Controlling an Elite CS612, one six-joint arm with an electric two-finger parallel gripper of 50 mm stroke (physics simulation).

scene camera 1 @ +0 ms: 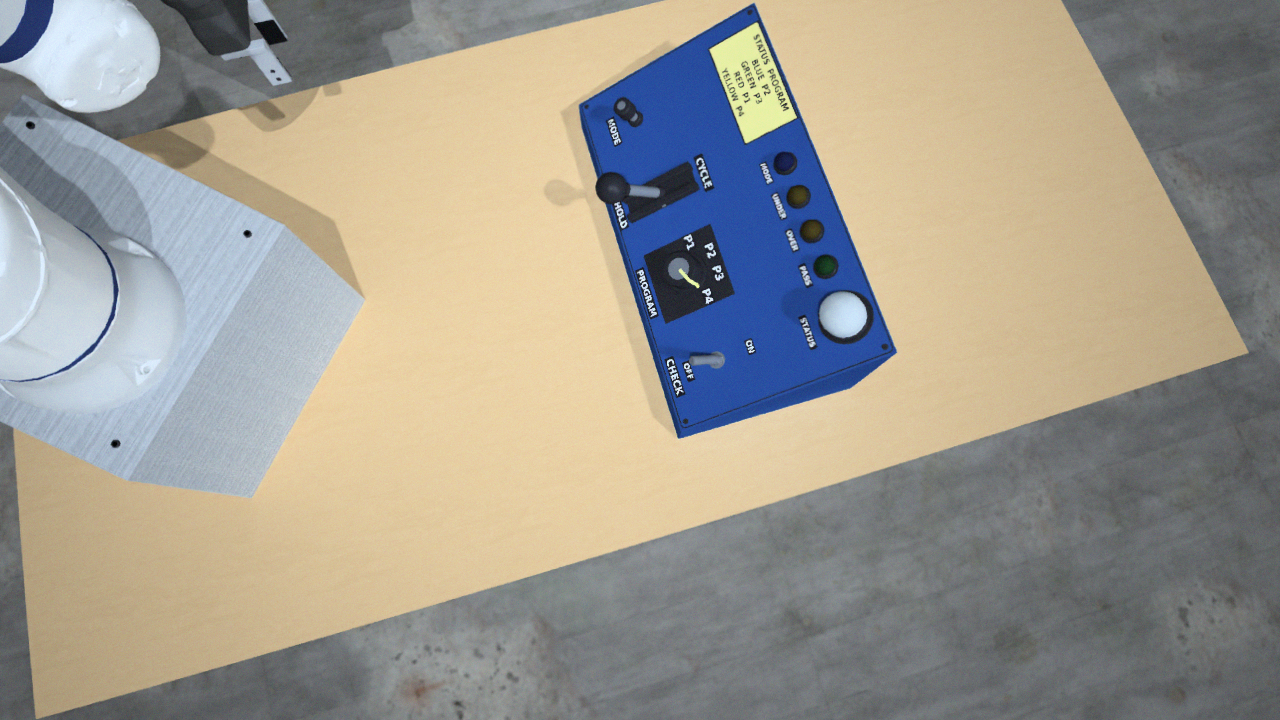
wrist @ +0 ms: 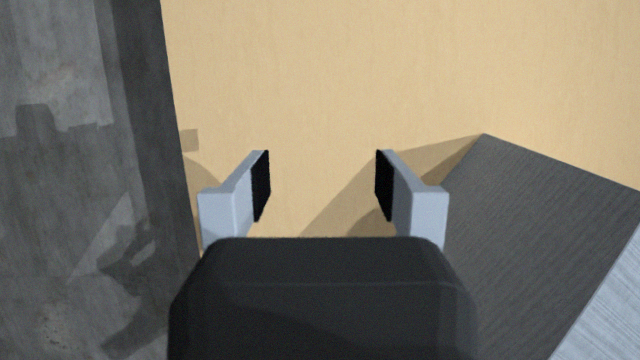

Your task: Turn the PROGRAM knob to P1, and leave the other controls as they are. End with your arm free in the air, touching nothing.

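Pixels of known places: gripper, fingertip midpoint: [scene camera 1: 280, 60] [wrist: 322, 171]; arm's base, origin of the base link: [scene camera 1: 87, 322].
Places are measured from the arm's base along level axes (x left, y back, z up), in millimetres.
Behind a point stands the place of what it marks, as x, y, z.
The PROGRAM knob [scene camera 1: 678, 267] {2, -632, -148} is on a black square plate on the blue control box [scene camera 1: 733, 358] {-121, -678, -169} in the scene view. Its yellow pointer line points toward the P4 label; P1 is on the other side of the dial. My gripper [scene camera 1: 279, 58] {288, -212, -10} [wrist: 322, 171] {288, -212, -10} is open and empty. It hangs in the air at the upper left of the scene view, far to the left of the box and touching nothing. The box and knob do not show in the wrist view.
The CYCLE lever's black ball [scene camera 1: 612, 188] {105, -568, -109} is at HOLD. The CHECK toggle [scene camera 1: 707, 360] {-121, -644, -154} leans to OFF. The MODE control [scene camera 1: 628, 111] {229, -611, -138}, the STATUS dome [scene camera 1: 844, 315] {-122, -789, -60} and a yellow card [scene camera 1: 752, 82] {220, -772, -105} are on the box. The metal arm base [scene camera 1: 259, 358] {-29, -119, -119} [wrist: 540, 225] {117, -155, -86} stands on the table [scene camera 1: 465, 376] {-53, -327, -272} [wrist: 320, 75] {290, -257, -272}.
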